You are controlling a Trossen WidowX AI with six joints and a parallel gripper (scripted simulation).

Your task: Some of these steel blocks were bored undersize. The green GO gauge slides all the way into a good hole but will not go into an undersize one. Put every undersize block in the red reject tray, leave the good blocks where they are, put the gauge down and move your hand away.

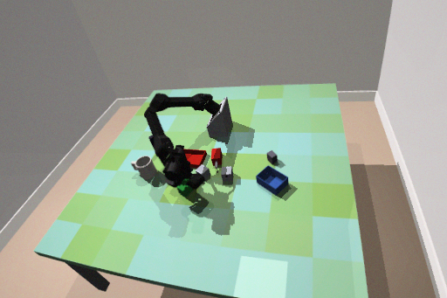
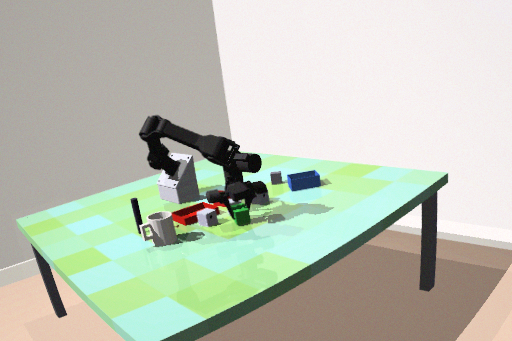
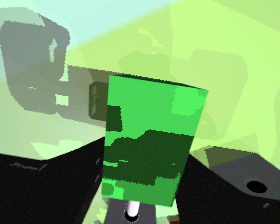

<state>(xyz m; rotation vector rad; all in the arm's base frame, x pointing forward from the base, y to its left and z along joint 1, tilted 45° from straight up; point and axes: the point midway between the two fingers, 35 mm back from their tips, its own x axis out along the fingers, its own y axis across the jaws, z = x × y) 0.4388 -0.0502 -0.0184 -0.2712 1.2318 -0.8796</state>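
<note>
The steel block is 80 mm behind my gripper tip, 150 mm to the left of it and 10 mm above it. Also, from my gripper tip: green GO gauge: 10 mm behind, 20 mm above; mug: 60 mm behind, 270 mm to the right, 20 mm above; red reject tray: 170 mm behind, 70 mm to the right.
</note>
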